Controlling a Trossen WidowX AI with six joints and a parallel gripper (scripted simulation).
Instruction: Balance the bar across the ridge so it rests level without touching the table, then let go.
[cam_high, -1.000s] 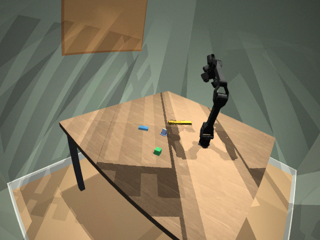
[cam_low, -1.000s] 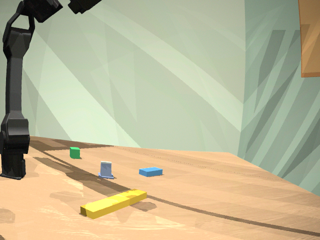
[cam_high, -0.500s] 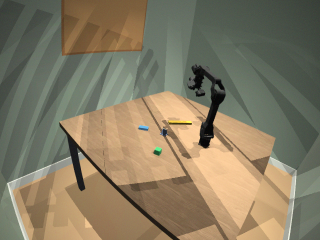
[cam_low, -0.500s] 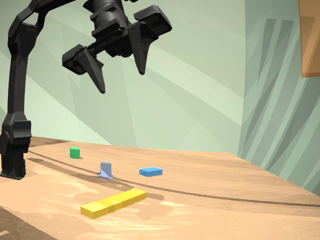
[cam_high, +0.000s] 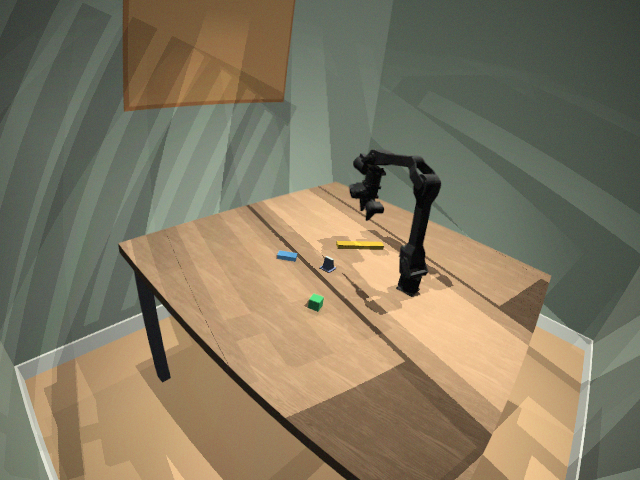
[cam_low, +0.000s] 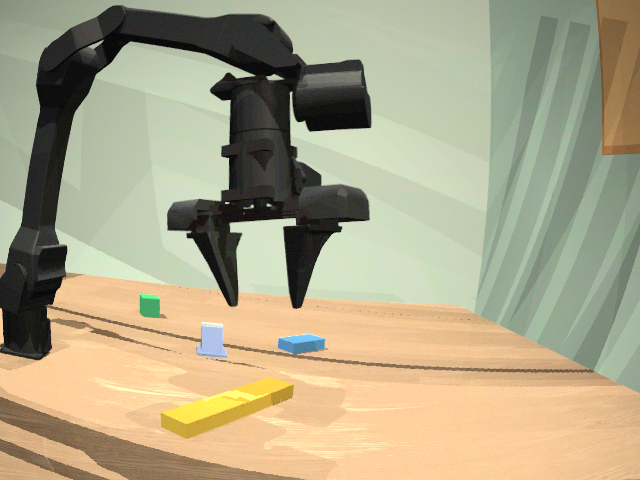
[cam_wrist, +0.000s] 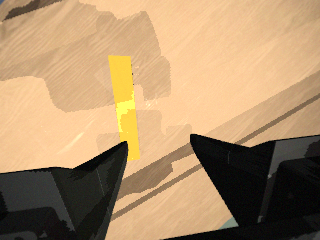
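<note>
The yellow bar lies 2 cm behind my gripper tip, 3 cm to the left of it and 11 cm below it. The rest, counted from my gripper tip: blue block 9 cm ahead, 32 cm to the left, 11 cm below; then green cube 16 cm behind, 44 cm to the left, 10 cm below.
</note>
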